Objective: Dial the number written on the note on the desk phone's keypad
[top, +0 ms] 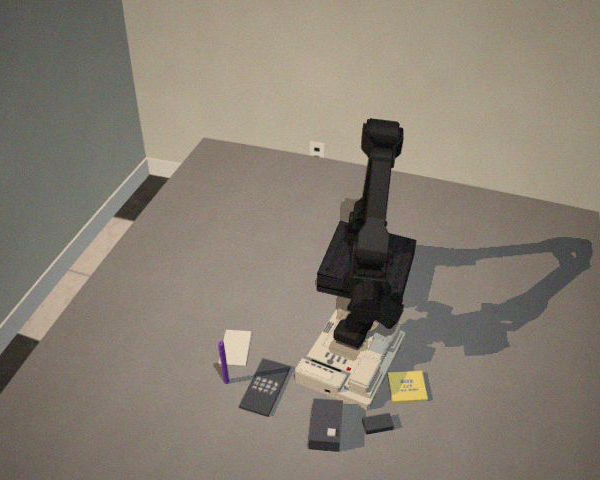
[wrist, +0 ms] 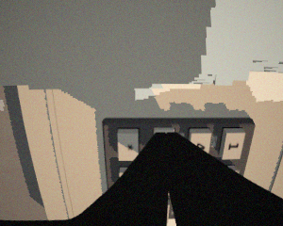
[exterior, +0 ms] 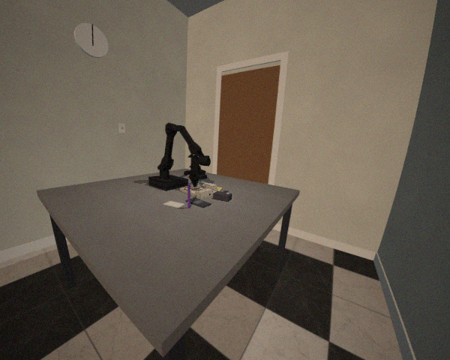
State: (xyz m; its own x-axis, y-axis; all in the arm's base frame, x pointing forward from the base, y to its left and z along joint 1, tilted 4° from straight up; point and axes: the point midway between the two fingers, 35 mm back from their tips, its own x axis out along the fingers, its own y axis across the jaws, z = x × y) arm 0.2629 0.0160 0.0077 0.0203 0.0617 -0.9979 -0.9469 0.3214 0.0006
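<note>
The 2 key is 20 mm ahead of my hand, 30 mm to the right of it and 30 mm below it. Round my hand: 1 key: 30 mm ahead, 10 mm to the right, 30 mm below; cream desk phone: 50 mm ahead, 20 mm to the right, 40 mm below; handset: 60 mm ahead, 40 mm to the left, 20 mm below.
</note>
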